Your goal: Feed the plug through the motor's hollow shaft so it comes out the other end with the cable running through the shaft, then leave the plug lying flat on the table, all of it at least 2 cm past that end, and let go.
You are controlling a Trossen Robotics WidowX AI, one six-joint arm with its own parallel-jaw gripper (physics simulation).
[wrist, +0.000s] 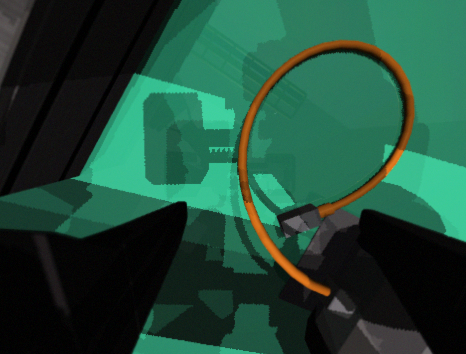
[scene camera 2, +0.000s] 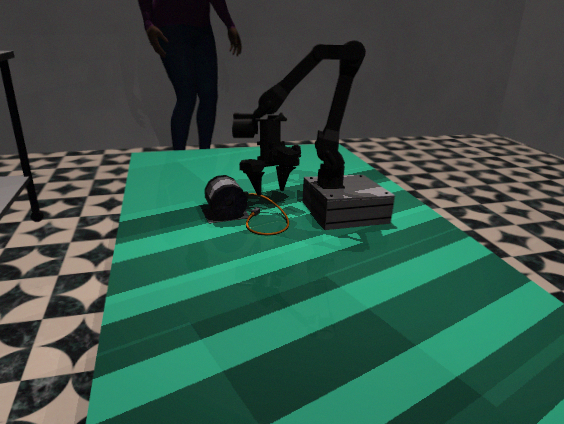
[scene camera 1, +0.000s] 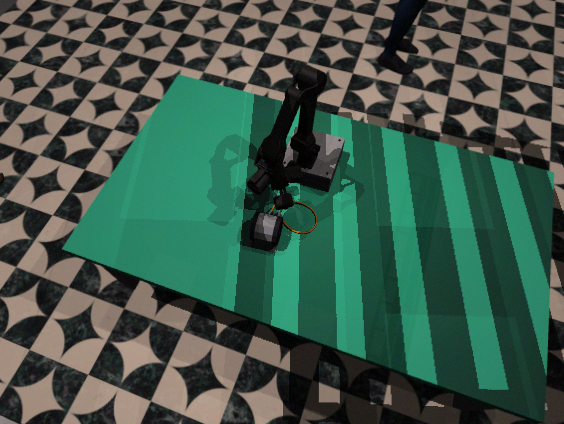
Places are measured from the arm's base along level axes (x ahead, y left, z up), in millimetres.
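Pixels of known places: gripper, fingertip midpoint: (wrist: 272, 213) (scene camera 2: 270, 193); arm's base at its link origin: (scene camera 2: 330, 185) (scene camera 1: 306, 160).
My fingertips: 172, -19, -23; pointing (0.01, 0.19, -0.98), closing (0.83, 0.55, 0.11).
Ahead of a thing's pixels: the offset from my fingertips to its top centre, as dx, dy, dz. Level surfaces: height alone.
The dark, drum-shaped motor {+125, -13, +40} (scene camera 1: 266, 229) (scene camera 2: 225, 197) lies on its side on the green table {dz -62} (scene camera 1: 165, 165) (scene camera 2: 300, 320), and part of it shows at the lower right of the wrist view. An orange cable (scene camera 1: 316, 220) (scene camera 2: 267, 234) (wrist: 243, 150) meets the motor's end nearest the robot base and curves in a loop over the table. The small grey plug {+43, -1, -48} (scene camera 2: 256, 212) (wrist: 300, 220), on the cable's other end, lies close beside the motor. The inside of the shaft is hidden. My gripper (scene camera 1: 283, 201) (scene camera 2: 270, 192) (wrist: 272, 213) is open and empty, fingers pointing down, above the table beside the motor and the loop.
The robot's block-shaped base (scene camera 1: 320, 160) (scene camera 2: 360, 212) stands behind the loop, to the right of the gripper in scene camera 2. A person (scene camera 2: 192, 75) stands beyond the table. A metal-legged stand (scene camera 2: 19, 125) is at the far left.
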